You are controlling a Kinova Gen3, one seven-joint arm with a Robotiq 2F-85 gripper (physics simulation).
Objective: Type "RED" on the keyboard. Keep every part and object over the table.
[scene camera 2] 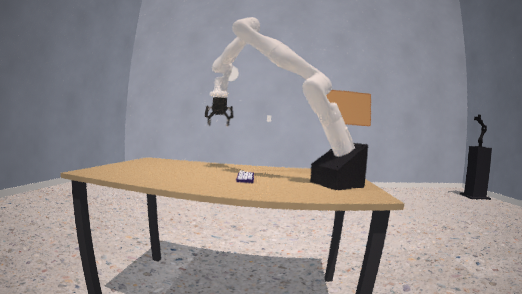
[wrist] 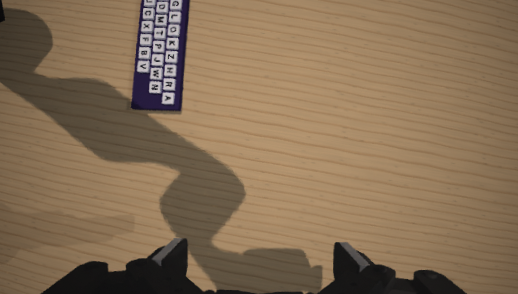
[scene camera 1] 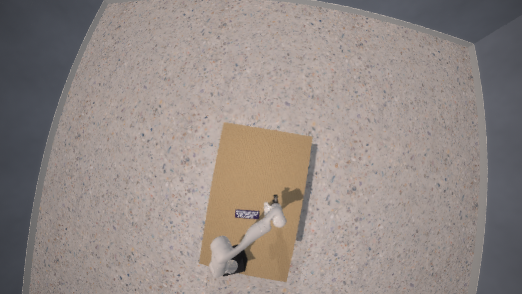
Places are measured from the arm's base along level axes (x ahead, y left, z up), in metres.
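Pixels of known places: gripper, fingertip midpoint: (scene camera 2: 218, 126) (wrist: 260, 257); arm's base, link origin: (scene camera 2: 344, 150) (scene camera 1: 232, 265).
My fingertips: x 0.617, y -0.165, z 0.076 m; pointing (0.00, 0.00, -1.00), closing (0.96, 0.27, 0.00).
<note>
Ahead of a thing's pixels: the offset from my fingertips to its top centre. Level surfaces: height alone.
A small dark purple keyboard @[dx -0.206, dy +0.178, dz -0.203 m] (scene camera 1: 247, 214) (scene camera 2: 245, 177) (wrist: 158, 60) with white letter keys lies flat on the wooden table @[dz -0.220 m] (scene camera 1: 260, 155) (scene camera 2: 120, 175) (wrist: 360, 125). In the wrist view its top part is cut off by the upper edge. The R key @[dx -0.170, dy +0.115, dz -0.203 m] (wrist: 169, 84) shows beside the A key @[dx -0.165, dy +0.096, dz -0.203 m] (wrist: 168, 98) near the keyboard's lower end, and the D key @[dx -0.217, dy +0.221, dz -0.203 m] (wrist: 161, 7) shows near the top; an E key does not show there. My gripper (scene camera 1: 275, 198) (scene camera 2: 218, 123) (wrist: 260, 257) is open and empty, pointing down, high above the table and off to one side of the keyboard.
The black robot base (scene camera 1: 241, 262) (scene camera 2: 340, 170) stands at one end of the table. The arm's shadow falls across the table beside the keyboard. An orange panel (scene camera 2: 355, 108) and a black pedestal (scene camera 2: 478, 172) with a small dark arm are in the background.
</note>
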